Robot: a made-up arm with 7 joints. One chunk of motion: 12 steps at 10 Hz.
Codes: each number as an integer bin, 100 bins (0 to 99) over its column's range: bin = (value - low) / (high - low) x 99, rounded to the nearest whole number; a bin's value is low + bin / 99 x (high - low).
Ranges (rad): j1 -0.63..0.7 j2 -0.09..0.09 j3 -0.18..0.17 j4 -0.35..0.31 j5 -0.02..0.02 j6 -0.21..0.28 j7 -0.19..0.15
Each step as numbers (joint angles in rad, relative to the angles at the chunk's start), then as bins.
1 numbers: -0.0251 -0.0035 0.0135 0.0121 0.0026 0.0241 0.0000
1 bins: 45 48 55 54 56 47 55
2 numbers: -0.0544 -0.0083 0.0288 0.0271 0.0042 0.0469 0.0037
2 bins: 43 45 59 57 60 52 56
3 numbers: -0.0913 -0.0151 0.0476 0.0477 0.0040 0.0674 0.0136
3 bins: 40 41 64 60 59 56 59
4 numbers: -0.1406 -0.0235 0.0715 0.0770 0.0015 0.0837 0.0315
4 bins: 36 37 71 64 53 59 64
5 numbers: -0.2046 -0.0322 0.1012 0.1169 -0.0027 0.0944 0.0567
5 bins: 32 32 80 70 43 62 72
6 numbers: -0.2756 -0.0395 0.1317 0.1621 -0.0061 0.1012 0.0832
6 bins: 26 28 88 77 34 63 80
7 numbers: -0.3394 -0.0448 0.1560 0.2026 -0.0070 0.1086 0.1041
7 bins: 22 25 95 83 32 64 86
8 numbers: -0.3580 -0.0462 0.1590 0.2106 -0.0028 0.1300 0.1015
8 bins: 20 24 96 84 43 69 85
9 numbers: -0.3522 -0.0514 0.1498 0.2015 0.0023 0.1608 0.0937
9 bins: 21 21 93 83 55 75 83
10 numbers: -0.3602 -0.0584 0.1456 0.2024 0.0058 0.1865 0.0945
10 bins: 20 17 92 83 64 80 83
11 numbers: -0.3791 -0.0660 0.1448 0.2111 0.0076 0.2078 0.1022
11 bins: 19 13 92 84 68 84 85
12 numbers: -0.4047 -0.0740 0.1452 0.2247 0.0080 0.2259 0.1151
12 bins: 17 9 92 86 69 88 89
